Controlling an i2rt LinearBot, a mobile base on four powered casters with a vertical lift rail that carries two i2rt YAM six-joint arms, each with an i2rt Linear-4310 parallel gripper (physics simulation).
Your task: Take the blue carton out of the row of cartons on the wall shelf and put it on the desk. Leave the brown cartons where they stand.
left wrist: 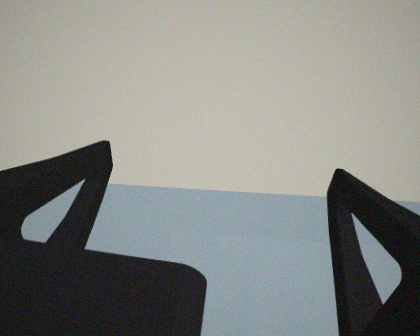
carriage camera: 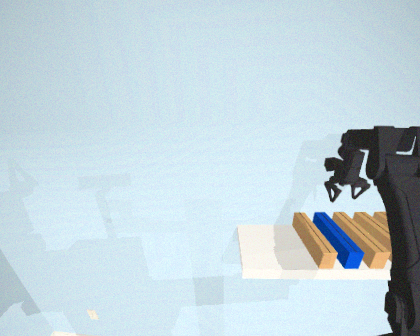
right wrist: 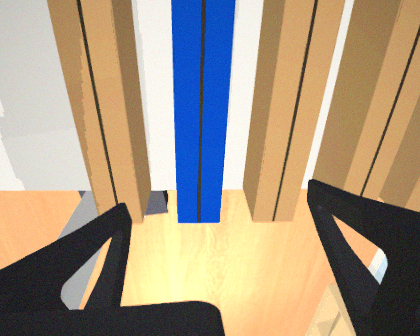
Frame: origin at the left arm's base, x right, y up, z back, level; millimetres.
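Where they show: left gripper, between the fingertips: (left wrist: 220, 166); right gripper, between the fingertips: (carriage camera: 342, 200) (right wrist: 216, 201).
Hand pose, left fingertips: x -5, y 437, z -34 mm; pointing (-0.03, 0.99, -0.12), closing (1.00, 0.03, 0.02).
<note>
Each offset is from my left fingertips to the top centre of the thing. Level surfaces: height alone.
The blue carton @[dz -377, dx +913, dy -517 mm] (carriage camera: 340, 241) (right wrist: 190, 110) stands on the white wall shelf @[dy -597 mm] (carriage camera: 257, 247) (right wrist: 161, 150), second from the left in the row. A brown carton @[dz -391, dx +818, dy -517 mm] (carriage camera: 311, 237) (right wrist: 106, 115) stands to its left and another brown carton @[dz -363, dx +1005, dy -517 mm] (carriage camera: 359, 234) (right wrist: 287, 115) to its right, with a narrow gap on each side. My right gripper (carriage camera: 345, 198) (right wrist: 216, 201) is open and empty, above the row in the carriage view. In its wrist view the near end of the blue carton lies between the fingertips in the picture. My left gripper (left wrist: 220, 166) is open and empty, facing bare walls. I cannot make out the desk.
More brown cartons @[dz -348, dx +1107, dy -517 mm] (right wrist: 385, 110) stand farther right in the row, partly behind my right arm (carriage camera: 412, 220) in the carriage view. Below the shelf the right wrist view shows a wooden surface @[dy -1885 mm] (right wrist: 200, 265), a grey bar and a dark object at the left, and a pale tan object (right wrist: 327, 312) at the bottom right.
</note>
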